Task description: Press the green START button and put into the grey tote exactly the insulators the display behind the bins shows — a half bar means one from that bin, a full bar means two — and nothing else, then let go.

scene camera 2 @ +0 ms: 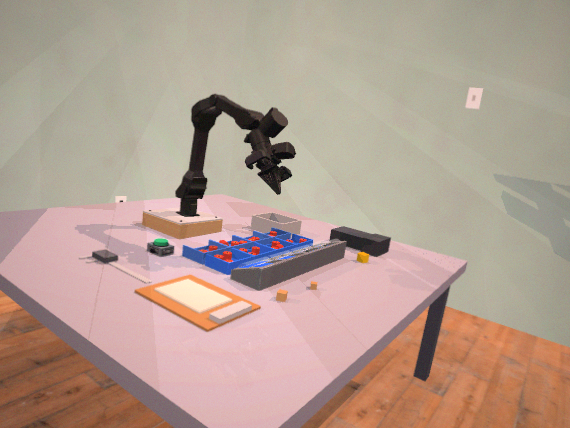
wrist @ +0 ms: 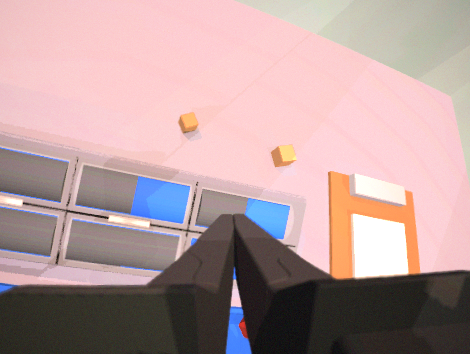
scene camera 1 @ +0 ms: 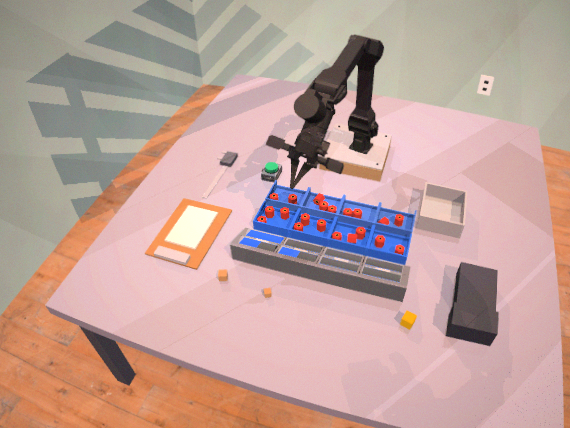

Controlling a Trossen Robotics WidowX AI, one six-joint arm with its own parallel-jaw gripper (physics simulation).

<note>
The gripper [scene camera 1: 291,188] is shut, holding nothing. Further things: a grey display bar [scene camera 1: 359,282], a grey tote [scene camera 1: 443,209] and a dark box [scene camera 1: 473,317].
The gripper shows as well in scene camera 2 [scene camera 2: 278,193] and in the wrist view [wrist: 232,225]. The grey display bar also shows in scene camera 2 [scene camera 2: 259,278] and in the wrist view [wrist: 77,156]. The grey tote also shows in scene camera 2 [scene camera 2: 263,222].
</note>
